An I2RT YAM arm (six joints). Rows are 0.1 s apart.
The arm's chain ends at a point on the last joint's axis. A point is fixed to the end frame.
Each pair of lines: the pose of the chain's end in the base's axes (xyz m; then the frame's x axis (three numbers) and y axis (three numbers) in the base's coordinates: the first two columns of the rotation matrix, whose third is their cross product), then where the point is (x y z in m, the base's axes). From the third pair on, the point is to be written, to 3 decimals.
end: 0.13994 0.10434 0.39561 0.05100 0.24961 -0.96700 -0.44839 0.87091 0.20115
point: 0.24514 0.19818 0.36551
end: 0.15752 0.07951 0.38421 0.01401 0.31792 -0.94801 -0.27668 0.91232 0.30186
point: 0.27430 0.15718 0.35091
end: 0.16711 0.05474 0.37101 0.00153 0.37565 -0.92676 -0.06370 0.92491 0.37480
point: 0.294 0.110 0.331
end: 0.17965 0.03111 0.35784 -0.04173 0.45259 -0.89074 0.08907 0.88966 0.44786
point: 0.308 0.075 0.309
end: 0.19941 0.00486 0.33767 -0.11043 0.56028 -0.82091 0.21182 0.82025 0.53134
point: 0.324 0.046 0.278
